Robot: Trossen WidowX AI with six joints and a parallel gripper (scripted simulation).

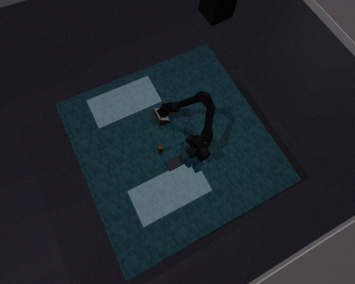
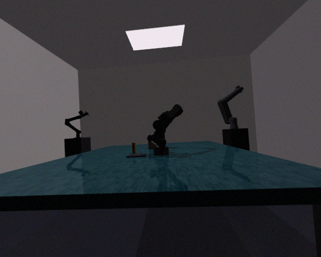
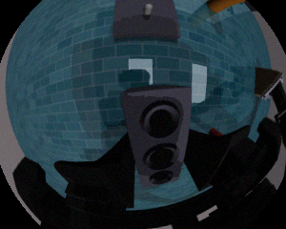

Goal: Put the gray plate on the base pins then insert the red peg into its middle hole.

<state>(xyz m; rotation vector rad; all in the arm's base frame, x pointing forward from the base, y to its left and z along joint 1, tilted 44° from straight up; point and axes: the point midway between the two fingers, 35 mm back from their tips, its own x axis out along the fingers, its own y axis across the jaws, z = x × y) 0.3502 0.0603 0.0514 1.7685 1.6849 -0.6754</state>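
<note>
Now: gripper tip 160 mm to the left of the dark flat base. The rest, counted from my gripper tip: gray plate 30 mm above; then red peg 110 mm behind, 30 mm to the left, 30 mm above; then orange cylinder 130 mm behind, 210 mm to the right, 30 mm above.
</note>
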